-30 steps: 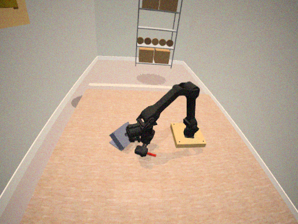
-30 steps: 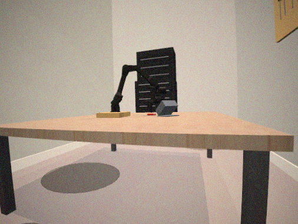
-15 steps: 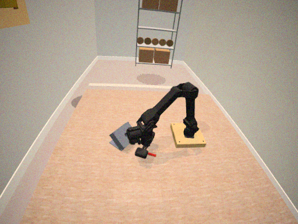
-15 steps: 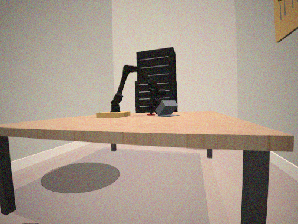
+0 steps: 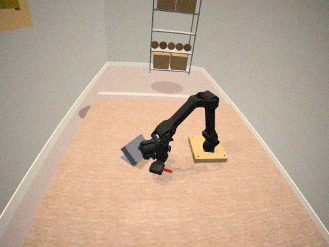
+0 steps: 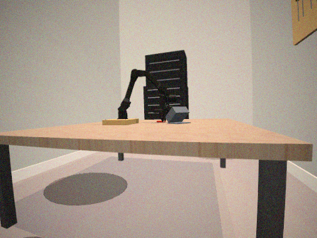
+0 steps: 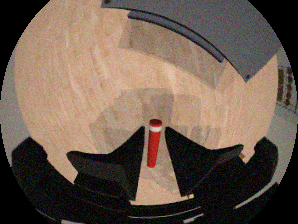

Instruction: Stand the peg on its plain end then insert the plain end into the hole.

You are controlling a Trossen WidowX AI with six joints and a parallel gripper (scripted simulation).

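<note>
My gripper tip is now 1 cm past the red peg. From my gripper tip the other things lie so: grey sloped panel 13 cm ahead, 7 cm to the right, 6 cm above.
</note>
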